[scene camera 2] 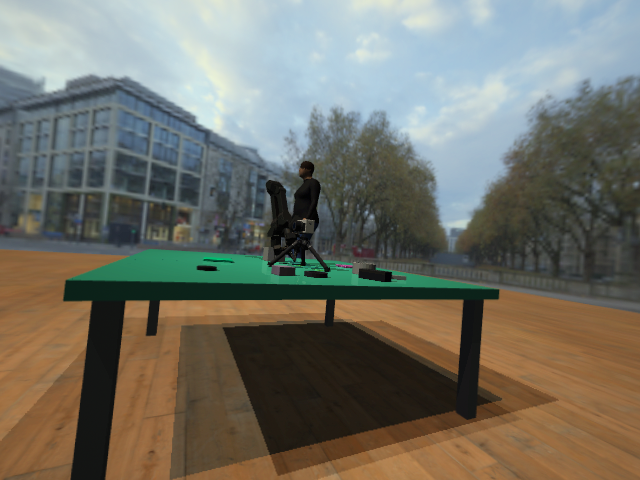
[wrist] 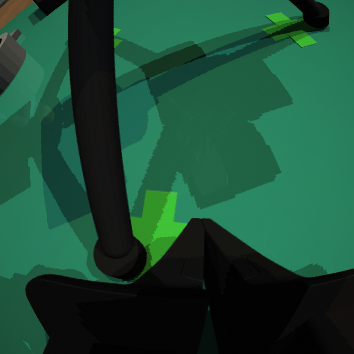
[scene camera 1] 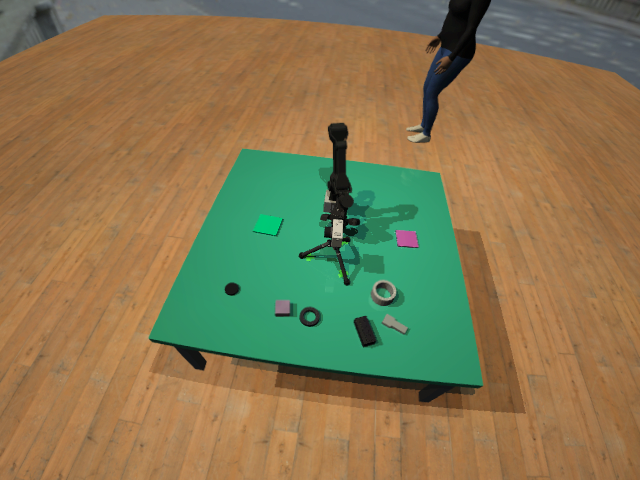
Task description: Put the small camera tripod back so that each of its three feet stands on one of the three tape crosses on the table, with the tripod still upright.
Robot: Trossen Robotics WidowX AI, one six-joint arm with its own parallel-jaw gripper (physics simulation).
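Where they show: gripper, between the fingertips: (scene camera 2: 294, 261) (wrist: 199, 226); arm's base, origin of its link: (scene camera 1: 335, 196).
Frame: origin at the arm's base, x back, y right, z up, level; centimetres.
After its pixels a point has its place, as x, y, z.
Observation:
The small black tripod (scene camera 1: 342, 268) @(-43.0, -8.7, -1.7) (scene camera 2: 299, 247) stands upright near the middle of the green table (scene camera 1: 223, 329) @(-77.4, 33.8, -7.4). In the wrist view one leg (wrist: 96, 140) @(-25.8, -7.0, -1.6) runs down to a foot (wrist: 119, 257) @(-21.8, -8.9, -5.6) that sits just left of a green tape cross (wrist: 159, 214) @(-23.8, -6.8, -7.4), touching its edge. A second foot (wrist: 317, 12) @(-35.1, 10.0, -5.6) stands just beyond another cross (wrist: 291, 31) @(-34.9, 7.2, -7.4). The third cross (wrist: 116, 36) @(-41.1, -7.7, -7.4) is mostly hidden behind the leg. My gripper (wrist: 199, 226) @(-22.3, -4.6, -5.6) is shut and empty, low over the table right beside the near foot. The arm (scene camera 1: 338, 162) @(-5.8, 0.4, 25.8) reaches down behind the tripod.
On the table lie a green sheet (scene camera 1: 268, 224) @(-20.5, 30.9, -6.5), a magenta sheet (scene camera 1: 407, 238) @(-15.1, -39.2, -6.5), a tape roll (scene camera 1: 383, 291) @(-46.4, -28.3, -6.9) (wrist: 8, 60) @(-47.5, -23.1, -5.1), a black ring (scene camera 1: 310, 316) @(-67.3, -0.3, -5.9), a black disc (scene camera 1: 231, 289) @(-59.9, 36.3, -6.5), a purple block (scene camera 1: 282, 308) @(-65.1, 12.7, -4.7), a black block (scene camera 1: 365, 330) @(-68.6, -21.0, -4.1) and a grey piece (scene camera 1: 394, 324) @(-63.2, -32.8, -6.0). A person (scene camera 1: 447, 62) stands beyond the far right corner.

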